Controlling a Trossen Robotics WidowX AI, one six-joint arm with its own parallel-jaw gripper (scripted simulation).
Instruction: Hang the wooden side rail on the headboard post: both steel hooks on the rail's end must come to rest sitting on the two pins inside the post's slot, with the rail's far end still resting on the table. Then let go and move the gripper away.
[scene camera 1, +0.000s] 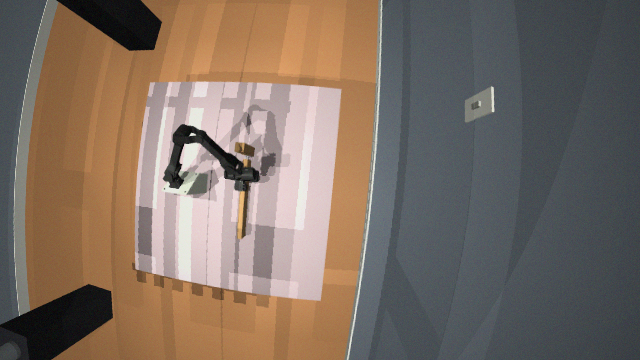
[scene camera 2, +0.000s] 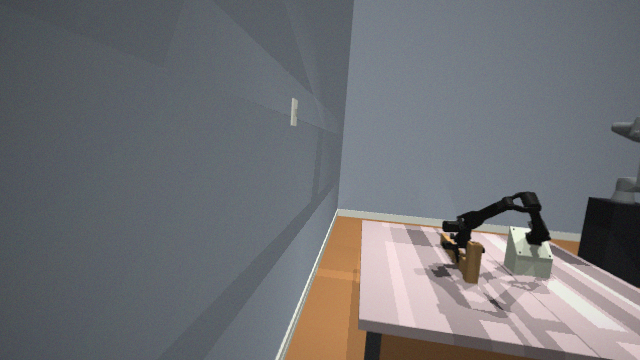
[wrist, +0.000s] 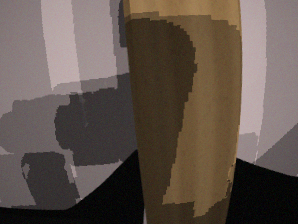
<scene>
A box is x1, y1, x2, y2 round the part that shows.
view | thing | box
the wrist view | my gripper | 0, 151, 297, 223
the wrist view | wooden side rail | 122, 0, 242, 223
</scene>
